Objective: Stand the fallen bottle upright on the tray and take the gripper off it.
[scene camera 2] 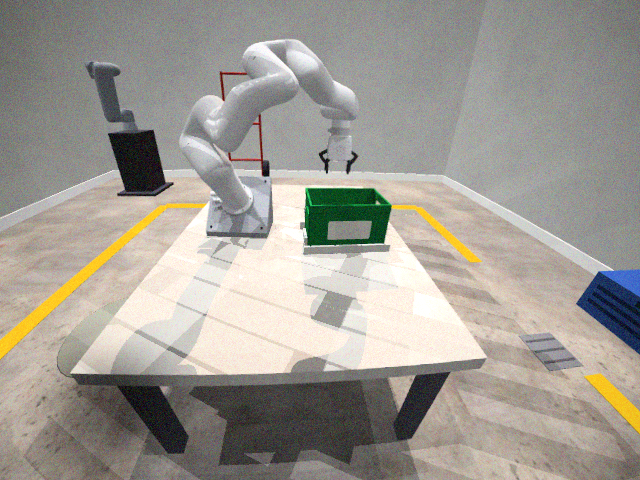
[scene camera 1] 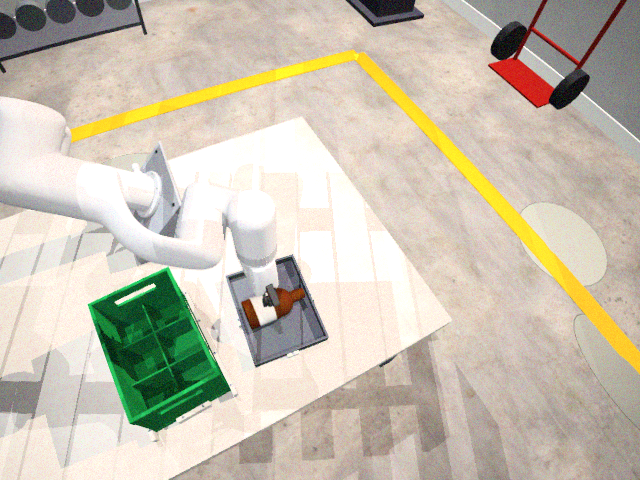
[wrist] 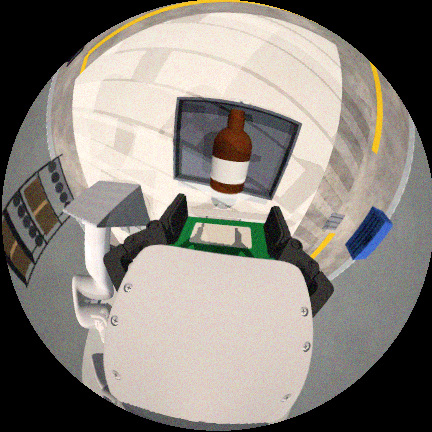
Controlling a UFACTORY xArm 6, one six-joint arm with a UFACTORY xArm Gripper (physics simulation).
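Pixels of known places: gripper, fingertip midpoint: (scene camera 2: 337,173) (wrist: 227,210); arm's base, link origin: (scene camera 2: 237,199) (scene camera 1: 149,194) (wrist: 98,218).
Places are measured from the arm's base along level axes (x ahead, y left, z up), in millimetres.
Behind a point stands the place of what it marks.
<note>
The brown bottle (scene camera 1: 287,304) @[x 421, y 219, z -53 mm] (wrist: 231,148) @[x 398, y 206, z -41 mm] with a white label lies on its side in the grey tray (scene camera 1: 289,336) @[x 480, y 198, z -114 mm] (wrist: 192,150) @[x 309, y 180, z -115 mm]. Its neck points away from the green crate. My gripper (scene camera 1: 270,296) (scene camera 2: 338,171) @[x 404, y 165, z 72 mm] (wrist: 227,210) @[x 404, y 165, z 72 mm] is open, with nothing between its fingers. It points down, above the bottle and apart from it. In scene camera 1 the wrist and gripper cover part of the tray and of the bottle's label. In the wrist view the bottle lies ahead of the fingertips. The bottle and tray do not show in scene camera 2, where the crate stands in front.
The green crate (scene camera 1: 218,383) @[x 539, y 6, z -10 mm] (scene camera 2: 317,233) @[x 311, y -188, z -45 mm] (wrist: 259,245) @[x 498, y 15, z -10 mm], with dividers inside, stands beside the tray, near the bottle's base end. The arm's base plate (scene camera 2: 262,205) @[x 101, y -18, z -16 mm] (wrist: 107,200) @[x 82, y 72, z -15 mm] is bolted on the white table (scene camera 1: 372,310) @[x 508, y 428, z -120 mm] (scene camera 2: 258,335) @[x 168, y -545, z -120 mm]. The tray has raised walls.
</note>
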